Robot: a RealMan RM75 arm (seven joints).
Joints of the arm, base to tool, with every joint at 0 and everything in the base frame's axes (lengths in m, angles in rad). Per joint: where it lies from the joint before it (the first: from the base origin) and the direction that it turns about. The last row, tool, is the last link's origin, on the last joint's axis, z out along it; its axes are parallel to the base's.
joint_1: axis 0 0 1 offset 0 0 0.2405
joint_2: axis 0 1 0 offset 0 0 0
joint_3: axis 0 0 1 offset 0 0 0.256
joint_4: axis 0 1 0 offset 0 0 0
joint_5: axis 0 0 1 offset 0 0 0.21
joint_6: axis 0 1 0 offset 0 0 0
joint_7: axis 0 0 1 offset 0 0 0.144
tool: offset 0 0 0
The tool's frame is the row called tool.
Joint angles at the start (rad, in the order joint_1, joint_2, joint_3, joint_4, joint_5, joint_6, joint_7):
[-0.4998 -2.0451 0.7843 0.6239 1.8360 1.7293 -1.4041]
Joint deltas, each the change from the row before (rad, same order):
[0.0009 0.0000 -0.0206 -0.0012 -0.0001 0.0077 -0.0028]
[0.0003 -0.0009 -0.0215 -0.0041 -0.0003 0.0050 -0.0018]
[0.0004 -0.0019 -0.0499 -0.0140 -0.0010 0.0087 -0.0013]
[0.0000 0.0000 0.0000 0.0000 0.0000 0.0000 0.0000]
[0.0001 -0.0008 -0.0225 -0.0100 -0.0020 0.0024 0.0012]
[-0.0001 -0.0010 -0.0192 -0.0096 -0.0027 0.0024 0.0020]
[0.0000 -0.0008 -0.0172 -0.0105 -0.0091 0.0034 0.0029]
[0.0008 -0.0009 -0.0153 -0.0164 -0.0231 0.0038 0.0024]
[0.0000 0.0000 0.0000 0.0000 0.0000 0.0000 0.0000]
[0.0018 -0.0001 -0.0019 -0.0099 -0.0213 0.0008 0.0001]
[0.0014 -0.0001 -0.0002 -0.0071 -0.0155 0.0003 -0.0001]
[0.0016 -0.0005 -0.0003 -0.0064 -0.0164 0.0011 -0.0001]
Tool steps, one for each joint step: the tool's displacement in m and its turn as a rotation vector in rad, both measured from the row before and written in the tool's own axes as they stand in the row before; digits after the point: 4 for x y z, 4 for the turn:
[0.0012 -0.0003 -0.0026 0.0069 0.0165 -0.0050]
[0.0009 -0.0005 -0.0020 0.0086 0.0181 -0.0066]
[0.0013 -0.0012 -0.0044 0.0214 0.0430 -0.0159]
[0.0000 0.0000 0.0000 0.0000 0.0000 0.0000]
[0.0002 -0.0006 -0.0017 0.0104 0.0216 -0.0083]
[0.0002 -0.0004 -0.0012 0.0080 0.0199 -0.0069]
[0.0008 -0.0002 -0.0011 0.0067 0.0250 -0.0055]
[0.0014 0.0000 -0.0008 0.0068 0.0386 -0.0094]
[0.0000 0.0000 0.0000 0.0000 0.0000 0.0000]
[0.0010 0.0001 -0.0003 0.0035 0.0245 -0.0065]
[0.0006 0.0001 -0.0001 0.0022 0.0168 -0.0049]
[0.0007 0.0002 -0.0001 0.0018 0.0180 -0.0044]

